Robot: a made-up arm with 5 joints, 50 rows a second.
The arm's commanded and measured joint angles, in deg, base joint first. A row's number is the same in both.
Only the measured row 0 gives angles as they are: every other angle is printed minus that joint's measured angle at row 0.
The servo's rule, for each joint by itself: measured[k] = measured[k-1] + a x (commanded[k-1-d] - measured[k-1]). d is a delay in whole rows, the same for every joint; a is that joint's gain. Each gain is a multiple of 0.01, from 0.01 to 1. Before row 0 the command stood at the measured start. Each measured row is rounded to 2 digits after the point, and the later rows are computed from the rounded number. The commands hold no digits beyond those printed.
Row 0, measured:
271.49 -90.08 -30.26 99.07 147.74
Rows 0 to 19, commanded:
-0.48 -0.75 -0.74 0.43 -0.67
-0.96 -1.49 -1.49 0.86 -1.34
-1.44 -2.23 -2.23 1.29 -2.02
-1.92 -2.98 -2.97 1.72 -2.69
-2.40 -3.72 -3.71 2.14 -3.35
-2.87 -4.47 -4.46 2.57 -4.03
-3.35 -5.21 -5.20 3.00 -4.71
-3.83 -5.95 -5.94 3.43 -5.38
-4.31 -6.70 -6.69 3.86 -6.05
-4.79 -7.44 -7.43 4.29 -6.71
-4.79 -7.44 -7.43 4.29 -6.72
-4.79 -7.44 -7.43 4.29 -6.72
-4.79 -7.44 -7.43 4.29 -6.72
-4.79 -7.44 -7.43 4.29 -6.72
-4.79 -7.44 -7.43 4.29 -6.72
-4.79 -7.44 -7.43 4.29 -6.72
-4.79 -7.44 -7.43 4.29 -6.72
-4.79 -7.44 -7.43 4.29 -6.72
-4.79 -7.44 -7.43 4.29 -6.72
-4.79 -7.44 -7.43 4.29 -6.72
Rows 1 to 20, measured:
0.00 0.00 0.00 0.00 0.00
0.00 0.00 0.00 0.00 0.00
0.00 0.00 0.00 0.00 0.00
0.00 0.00 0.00 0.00 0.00
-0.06 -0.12 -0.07 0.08 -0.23
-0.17 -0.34 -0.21 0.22 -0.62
-0.32 -0.64 -0.41 0.41 -1.11
-0.51 -1.01 -0.67 0.65 -1.66
-0.74 -1.44 -0.97 0.92 -2.25
-1.00 -1.92 -1.32 1.22 -2.87
-1.28 -2.45 -1.71 1.54 -3.51
-1.59 -3.01 -2.13 1.88 -4.16
-1.92 -3.60 -2.59 2.24 -4.82
-2.26 -4.21 -3.07 2.61 -5.48
-2.56 -4.73 -3.51 2.91 -5.91
-2.83 -5.16 -3.90 3.16 -6.19
-3.07 -5.52 -4.25 3.36 -6.38
-3.28 -5.83 -4.57 3.53 -6.50
-3.46 -6.09 -4.86 3.67 -6.58
-3.62 -6.31 -5.12 3.78 -6.63
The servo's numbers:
d 4
a 0.12 0.16 0.10 0.18 0.35

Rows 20 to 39, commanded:
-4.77 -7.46 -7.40 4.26 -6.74
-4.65 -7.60 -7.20 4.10 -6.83
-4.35 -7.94 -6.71 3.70 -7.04
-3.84 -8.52 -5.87 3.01 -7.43
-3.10 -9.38 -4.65 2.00 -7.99
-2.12 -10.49 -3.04 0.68 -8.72
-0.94 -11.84 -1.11 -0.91 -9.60
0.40 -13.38 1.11 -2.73 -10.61
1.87 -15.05 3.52 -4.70 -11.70
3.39 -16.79 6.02 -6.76 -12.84
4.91 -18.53 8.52 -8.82 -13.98
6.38 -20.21 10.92 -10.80 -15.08
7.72 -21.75 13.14 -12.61 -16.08
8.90 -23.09 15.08 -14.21 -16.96
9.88 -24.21 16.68 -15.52 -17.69
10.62 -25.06 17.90 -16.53 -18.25
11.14 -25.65 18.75 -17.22 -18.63
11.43 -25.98 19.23 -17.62 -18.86
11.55 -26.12 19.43 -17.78 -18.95
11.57 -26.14 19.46 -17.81 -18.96
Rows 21 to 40, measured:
-3.76 -6.49 -5.35 3.87 -6.66
-3.88 -6.64 -5.56 3.95 -6.68
-3.99 -6.77 -5.75 4.01 -6.69
-4.09 -6.88 -5.92 4.06 -6.70
-4.17 -6.97 -6.07 4.10 -6.71
-4.23 -7.07 -6.18 4.10 -6.75
-4.24 -7.21 -6.23 4.03 -6.85
-4.19 -7.42 -6.19 3.85 -7.05
-4.06 -7.73 -6.04 3.52 -7.38
-3.83 -8.17 -5.74 3.01 -7.85
-3.48 -8.76 -5.28 2.30 -8.46
-3.01 -9.50 -4.64 1.39 -9.21
-2.42 -10.39 -3.82 0.29 -10.08
-1.72 -11.41 -2.84 -0.98 -11.05
-0.92 -12.55 -1.70 -2.39 -12.08
-0.04 -13.78 -0.44 -3.90 -13.13
0.89 -15.06 0.92 -5.47 -14.16
1.85 -16.34 2.34 -7.04 -15.14
2.81 -17.60 3.77 -8.57 -16.03
3.75 -18.79 5.18 -10.00 -16.81

